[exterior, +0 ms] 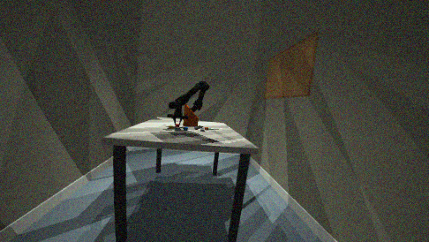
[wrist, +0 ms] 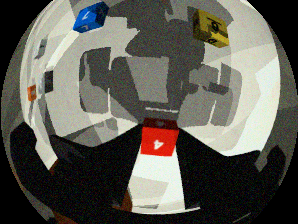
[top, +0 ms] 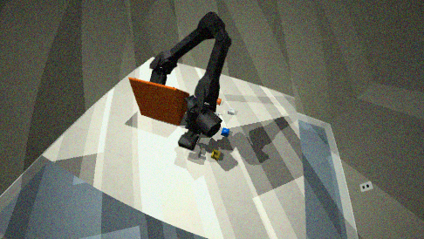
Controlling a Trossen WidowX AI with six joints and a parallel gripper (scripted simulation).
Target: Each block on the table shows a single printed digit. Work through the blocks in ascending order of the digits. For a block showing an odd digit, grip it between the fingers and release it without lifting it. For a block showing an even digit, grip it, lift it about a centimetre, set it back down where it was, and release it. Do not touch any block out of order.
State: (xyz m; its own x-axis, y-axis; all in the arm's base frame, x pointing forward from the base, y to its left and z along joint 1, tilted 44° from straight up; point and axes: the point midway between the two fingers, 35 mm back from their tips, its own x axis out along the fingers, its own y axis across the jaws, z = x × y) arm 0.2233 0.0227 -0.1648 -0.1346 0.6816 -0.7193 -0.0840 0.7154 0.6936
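Now: the red block 1 cm behind my gripper tip. Also, from my gripper tip: blue block (11 cm ahead, 10 cm to the left); then grey block (18 cm to the left, 3 cm ahead); then yellow block (11 cm ahead, 3 cm to the right).
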